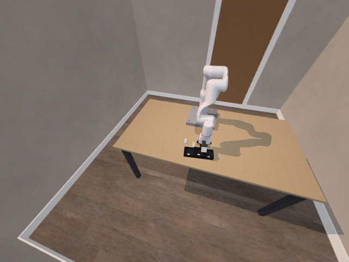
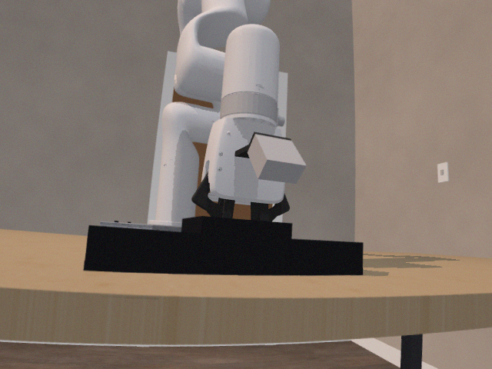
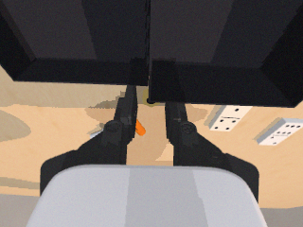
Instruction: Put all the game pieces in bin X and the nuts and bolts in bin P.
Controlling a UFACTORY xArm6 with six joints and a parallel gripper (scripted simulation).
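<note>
The yellow nut is 20 mm below my hand. Round my hand: orange battery: 40 mm behind, 20 mm to the left, 20 mm below; then black bin: 70 mm ahead, 40 mm to the right; then grey bolt: 60 mm behind, 60 mm to the left, 20 mm below.
</note>
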